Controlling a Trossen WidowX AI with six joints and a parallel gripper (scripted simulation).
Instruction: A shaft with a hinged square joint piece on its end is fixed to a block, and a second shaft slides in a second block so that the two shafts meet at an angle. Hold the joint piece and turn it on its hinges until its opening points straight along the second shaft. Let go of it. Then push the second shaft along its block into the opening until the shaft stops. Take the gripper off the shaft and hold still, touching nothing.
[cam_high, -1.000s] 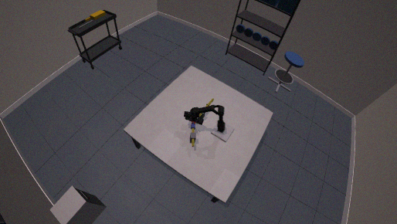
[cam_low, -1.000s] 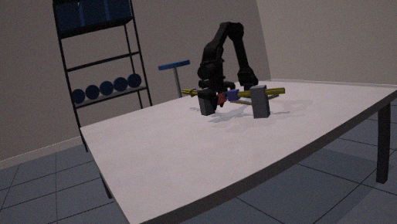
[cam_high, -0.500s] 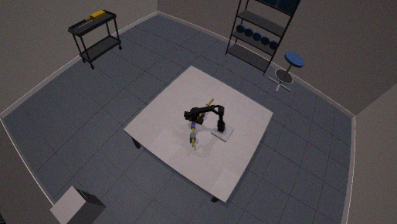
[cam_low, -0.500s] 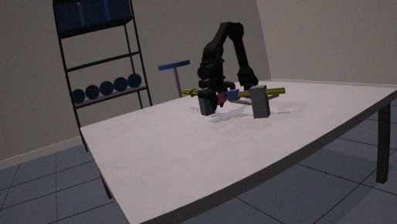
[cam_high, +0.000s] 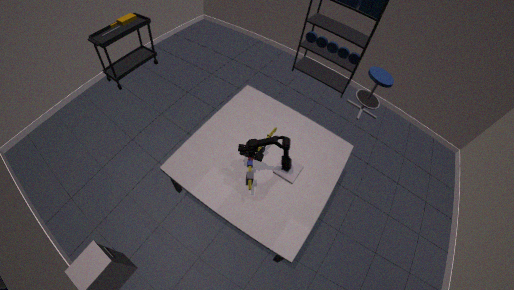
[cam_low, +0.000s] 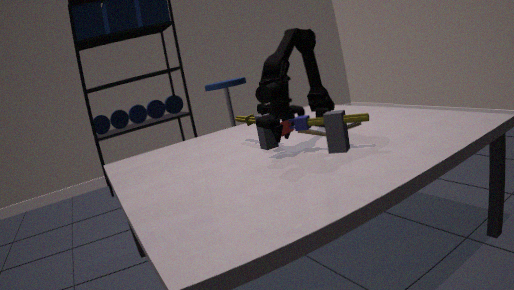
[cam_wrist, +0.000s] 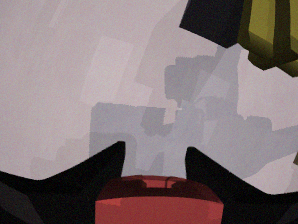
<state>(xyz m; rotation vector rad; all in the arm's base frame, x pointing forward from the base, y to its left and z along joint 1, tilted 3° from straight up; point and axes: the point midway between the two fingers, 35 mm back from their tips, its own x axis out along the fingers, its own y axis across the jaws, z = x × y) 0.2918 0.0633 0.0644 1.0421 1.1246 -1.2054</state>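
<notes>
Now: gripper tip 2 cm to the right of the red joint piece and 4 cm below it.
</notes>
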